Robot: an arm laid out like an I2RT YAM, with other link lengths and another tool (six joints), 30 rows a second.
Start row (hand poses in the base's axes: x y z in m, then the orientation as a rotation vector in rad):
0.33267 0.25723 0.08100 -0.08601 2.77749 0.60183
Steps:
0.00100 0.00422 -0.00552 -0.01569 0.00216 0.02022
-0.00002 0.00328 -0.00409 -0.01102 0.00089 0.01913
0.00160 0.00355 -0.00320 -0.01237 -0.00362 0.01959
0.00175 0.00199 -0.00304 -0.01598 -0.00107 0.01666
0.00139 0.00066 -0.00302 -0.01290 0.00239 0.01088
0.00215 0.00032 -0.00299 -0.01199 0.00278 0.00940
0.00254 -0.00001 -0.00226 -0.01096 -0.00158 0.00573
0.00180 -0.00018 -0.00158 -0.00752 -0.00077 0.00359
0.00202 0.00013 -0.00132 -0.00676 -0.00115 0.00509
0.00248 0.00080 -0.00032 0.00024 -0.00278 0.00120
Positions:
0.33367 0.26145 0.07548 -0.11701 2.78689 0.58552
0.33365 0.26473 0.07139 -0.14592 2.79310 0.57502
0.33525 0.26828 0.06819 -0.17690 2.79511 0.56164
0.33700 0.27027 0.06515 -0.20393 2.80024 0.54308
0.33839 0.27093 0.06213 -0.22145 2.80719 0.52824
0.34054 0.27125 0.05914 -0.23665 2.81403 0.51435
0.34308 0.27124 0.05688 -0.24729 2.81611 0.49991
0.34488 0.27106 0.05530 -0.25404 2.81778 0.49000
0.34690 0.27119 0.05398 -0.26284 2.81881 0.48136
0.34938 0.27199 0.05366 -0.26496 2.81604 0.48122

